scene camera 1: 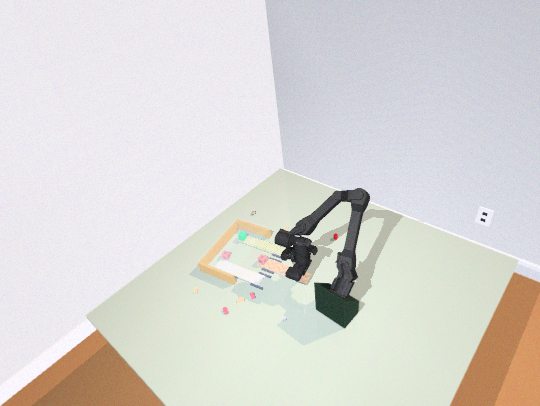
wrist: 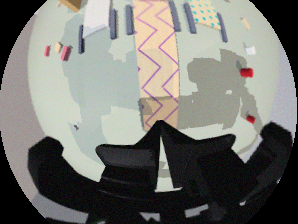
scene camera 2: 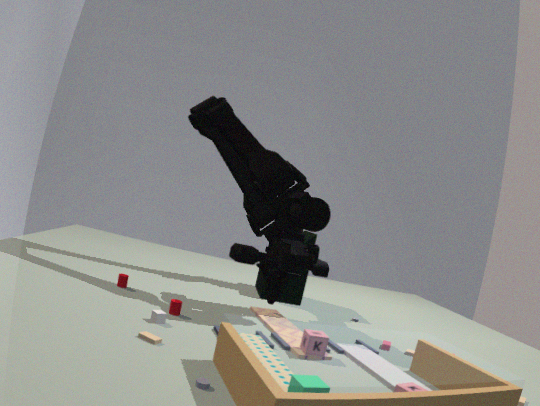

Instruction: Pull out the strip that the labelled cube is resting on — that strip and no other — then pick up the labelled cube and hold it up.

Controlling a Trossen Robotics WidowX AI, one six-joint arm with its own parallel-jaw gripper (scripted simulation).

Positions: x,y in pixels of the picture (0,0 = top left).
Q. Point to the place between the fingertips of my gripper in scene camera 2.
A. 270,303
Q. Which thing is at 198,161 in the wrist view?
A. My gripper.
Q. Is my gripper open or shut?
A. Shut.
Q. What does my gripper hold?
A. Nothing.
